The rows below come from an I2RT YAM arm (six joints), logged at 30 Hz.
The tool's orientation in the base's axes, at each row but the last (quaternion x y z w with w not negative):
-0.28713 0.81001 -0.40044 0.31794
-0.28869 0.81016 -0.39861 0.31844
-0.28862 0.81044 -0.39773 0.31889
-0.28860 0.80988 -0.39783 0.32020
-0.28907 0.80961 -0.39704 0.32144
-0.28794 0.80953 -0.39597 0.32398
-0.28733 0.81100 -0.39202 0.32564
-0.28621 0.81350 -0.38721 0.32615
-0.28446 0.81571 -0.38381 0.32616
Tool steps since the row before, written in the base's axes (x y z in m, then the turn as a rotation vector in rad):
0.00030 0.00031 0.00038 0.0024 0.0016 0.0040
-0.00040 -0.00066 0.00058 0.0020 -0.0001 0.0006
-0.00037 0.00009 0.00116 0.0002 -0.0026 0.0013
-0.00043 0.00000 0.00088 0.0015 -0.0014 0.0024
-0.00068 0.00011 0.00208 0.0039 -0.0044 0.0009
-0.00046 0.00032 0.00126 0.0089 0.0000 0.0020
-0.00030 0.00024 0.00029 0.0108 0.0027 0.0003
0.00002 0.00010 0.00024 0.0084 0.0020 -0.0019
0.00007 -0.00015 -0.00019 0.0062 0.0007 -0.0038
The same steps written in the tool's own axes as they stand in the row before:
-0.00052 -0.00022 -0.00010 -0.0038 -0.0030 -0.0009
0.00056 -0.00074 -0.00027 -0.0014 -0.0010 0.0013
-0.00017 -0.00084 -0.00087 0.0014 -0.0025 0.0007
0.00002 -0.00064 -0.00074 -0.0006 -0.0030 0.0006
-0.00026 -0.00152 -0.00155 0.0005 -0.0039 0.0045
-0.00032 -0.00078 -0.00109 -0.0061 -0.0035 0.0057
-0.00007 -0.00005 -0.00047 -0.0088 -0.0011 0.0068
-0.00016 -0.00015 -0.00015 -0.0061 0.0008 0.0064
0.00012 0.00006 0.00021 -0.0032 0.0021 0.0062

